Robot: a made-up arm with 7 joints. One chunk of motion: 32 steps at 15 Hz.
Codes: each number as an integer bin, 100 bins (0 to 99) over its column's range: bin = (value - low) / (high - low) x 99, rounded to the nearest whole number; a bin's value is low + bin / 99 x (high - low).
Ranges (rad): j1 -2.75..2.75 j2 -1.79..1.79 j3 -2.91..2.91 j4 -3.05..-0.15 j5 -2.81..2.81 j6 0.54..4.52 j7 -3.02..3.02
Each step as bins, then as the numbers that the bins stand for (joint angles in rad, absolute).
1 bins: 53 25 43 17 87 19 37
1 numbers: 0.1944 -0.8860 -0.3821 -2.5520 2.1288 1.3038 -0.7626
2 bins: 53 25 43 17 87 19 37
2 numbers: 0.1944 -0.8860 -0.3821 -2.5520 2.1288 1.3038 -0.7626
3 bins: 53 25 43 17 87 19 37
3 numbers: 0.1944 -0.8860 -0.3821 -2.5520 2.1288 1.3038 -0.7626
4 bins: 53 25 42 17 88 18 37
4 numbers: 0.1944 -0.8860 -0.4409 -2.5520 2.1856 1.2636 -0.7626
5 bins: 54 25 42 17 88 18 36
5 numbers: 0.2500 -0.8860 -0.4409 -2.5520 2.1856 1.2636 -0.8236
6 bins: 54 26 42 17 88 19 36
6 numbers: 0.2500 -0.8498 -0.4409 -2.5520 2.1856 1.3038 -0.8236
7 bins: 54 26 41 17 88 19 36
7 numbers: 0.2500 -0.8498 -0.4997 -2.5520 2.1856 1.3038 -0.8236
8 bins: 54 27 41 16 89 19 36
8 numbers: 0.2500 -0.8136 -0.4997 -2.5813 2.2423 1.3038 -0.8236
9 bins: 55 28 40 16 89 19 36
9 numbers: 0.3056 -0.7775 -0.5585 -2.5813 2.2423 1.3038 -0.8236
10 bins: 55 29 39 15 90 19 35
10 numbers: 0.3056 -0.7413 -0.6173 -2.6106 2.2991 1.3038 -0.8846
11 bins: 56 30 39 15 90 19 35
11 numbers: 0.3611 -0.7052 -0.6173 -2.6106 2.2991 1.3038 -0.8846
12 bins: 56 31 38 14 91 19 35
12 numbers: 0.3611 -0.6690 -0.6761 -2.6399 2.3559 1.3038 -0.8846
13 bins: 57 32 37 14 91 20 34
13 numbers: 0.4167 -0.6328 -0.7348 -2.6399 2.3559 1.3440 -0.9457
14 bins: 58 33 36 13 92 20 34
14 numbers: 0.4722 -0.5967 -0.7936 -2.6692 2.4126 1.3440 -0.9457
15 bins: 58 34 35 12 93 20 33
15 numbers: 0.4722 -0.5605 -0.8524 -2.6985 2.4694 1.3440 -1.0067
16 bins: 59 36 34 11 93 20 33
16 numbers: 0.5278 -0.4882 -0.9112 -2.7278 2.4694 1.3440 -1.0067
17 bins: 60 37 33 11 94 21 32
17 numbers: 0.5833 -0.4520 -0.9700 -2.7278 2.5262 1.3842 -1.0677
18 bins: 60 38 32 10 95 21 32
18 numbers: 0.5833 -0.4159 -1.0288 -2.7571 2.5829 1.3842 -1.0677
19 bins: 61 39 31 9 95 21 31
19 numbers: 0.6389 -0.3797 -1.0876 -2.7864 2.5829 1.3842 -1.1287
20 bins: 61 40 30 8 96 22 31
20 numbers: 0.6389 -0.3435 -1.1464 -2.8157 2.6397 1.4244 -1.1287
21 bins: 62 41 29 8 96 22 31
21 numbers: 0.6944 -0.3074 -1.2052 -2.8157 2.6397 1.4244 -1.1287
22 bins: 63 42 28 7 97 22 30
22 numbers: 0.7500 -0.2712 -1.2639 -2.8449 2.6965 1.4244 -1.1897
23 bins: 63 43 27 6 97 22 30
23 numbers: 0.7500 -0.2351 -1.3227 -2.8742 2.6965 1.4244 -1.1897
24 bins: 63 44 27 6 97 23 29
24 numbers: 0.7500 -0.1989 -1.3227 -2.8742 2.6965 1.4646 -1.2507
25 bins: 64 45 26 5 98 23 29
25 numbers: 0.8056 -0.1627 -1.3815 -2.9035 2.7532 1.4646 -1.2507
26 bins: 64 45 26 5 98 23 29
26 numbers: 0.8056 -0.1627 -1.3815 -2.9035 2.7532 1.4646 -1.2507
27 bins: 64 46 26 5 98 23 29
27 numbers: 0.8056 -0.1266 -1.3815 -2.9035 2.7532 1.4646 -1.2507
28 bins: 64 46 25 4 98 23 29
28 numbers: 0.8056 -0.1266 -1.4403 -2.9328 2.7532 1.4646 -1.2507
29 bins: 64 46 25 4 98 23 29
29 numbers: 0.8056 -0.1266 -1.4403 -2.9328 2.7532 1.4646 -1.2507
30 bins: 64 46 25 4 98 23 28
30 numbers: 0.8056 -0.1266 -1.4403 -2.9328 2.7532 1.4646 -1.3117
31 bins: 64 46 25 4 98 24 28
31 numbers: 0.8056 -0.1266 -1.4403 -2.9328 2.7532 1.5048 -1.3117
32 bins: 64 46 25 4 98 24 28
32 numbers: 0.8056 -0.1266 -1.4403 -2.9328 2.7532 1.5048 -1.3117
